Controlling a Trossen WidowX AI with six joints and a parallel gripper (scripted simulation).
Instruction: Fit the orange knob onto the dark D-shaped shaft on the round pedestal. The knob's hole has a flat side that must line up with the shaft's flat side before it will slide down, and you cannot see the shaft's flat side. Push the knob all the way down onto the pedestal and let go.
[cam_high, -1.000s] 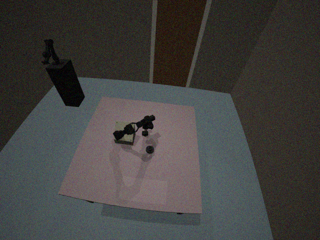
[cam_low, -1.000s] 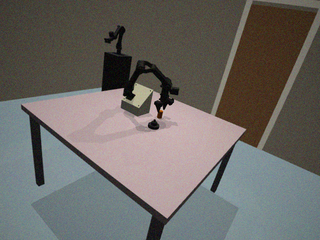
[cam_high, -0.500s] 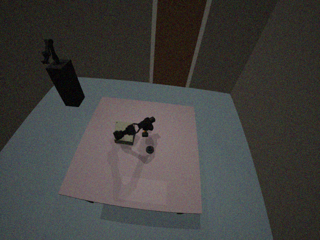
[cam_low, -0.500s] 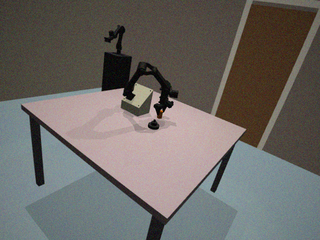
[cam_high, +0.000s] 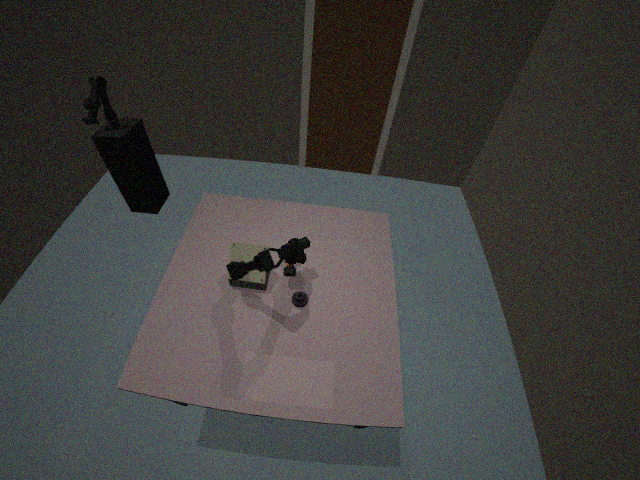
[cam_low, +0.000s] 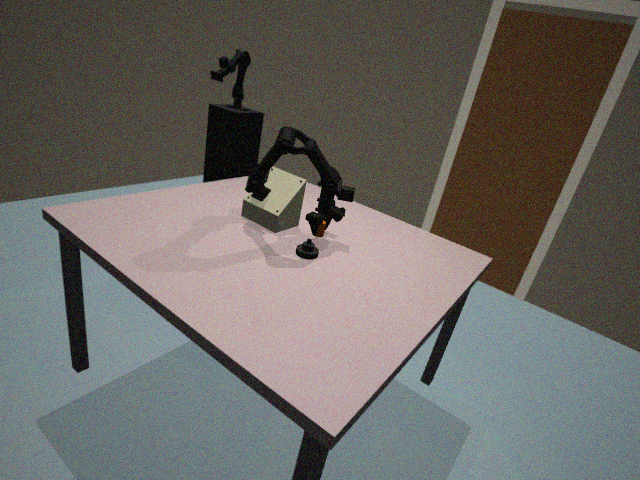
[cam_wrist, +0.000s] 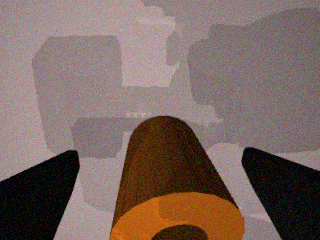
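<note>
Right now my gripper tip is 18 cm to the left of the dark round pedestal, 7 cm short of it and 2 cm below it. Also, from my gripper tip: orange knob: 2 cm above.
</note>
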